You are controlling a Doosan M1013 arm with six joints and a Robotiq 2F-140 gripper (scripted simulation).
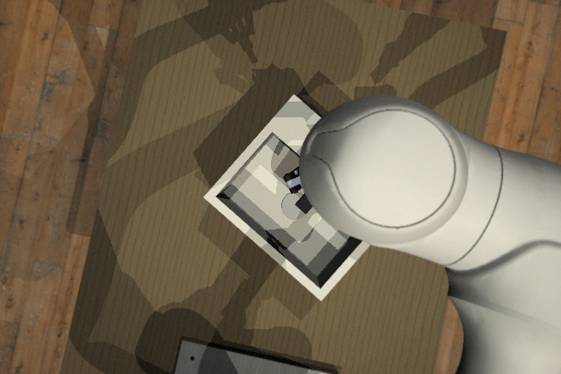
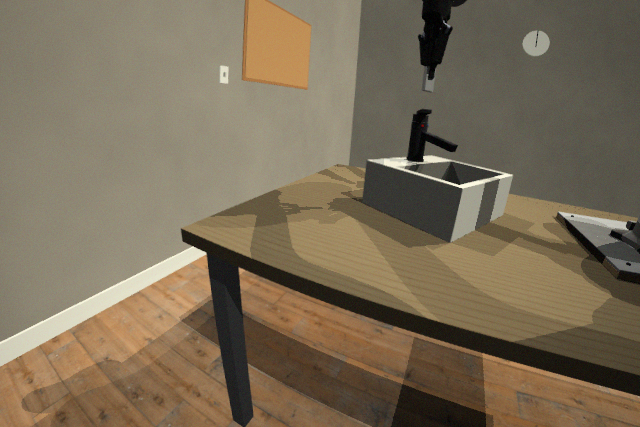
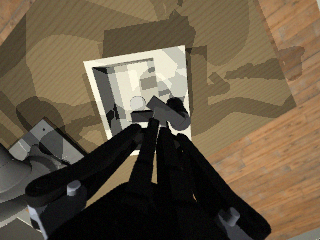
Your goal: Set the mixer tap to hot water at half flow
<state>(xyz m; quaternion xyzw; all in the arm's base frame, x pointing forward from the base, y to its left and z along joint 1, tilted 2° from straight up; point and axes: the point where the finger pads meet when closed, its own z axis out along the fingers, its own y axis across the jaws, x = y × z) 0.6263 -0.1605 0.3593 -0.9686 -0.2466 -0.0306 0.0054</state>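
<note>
The lever lies 20 mm to the right of my hand and 90 mm below it. Also, from my hand: black mixer tap: 10 mm behind, 40 mm to the right, 140 mm below; white sink: 90 mm behind, 20 mm to the left, 320 mm below.
</note>
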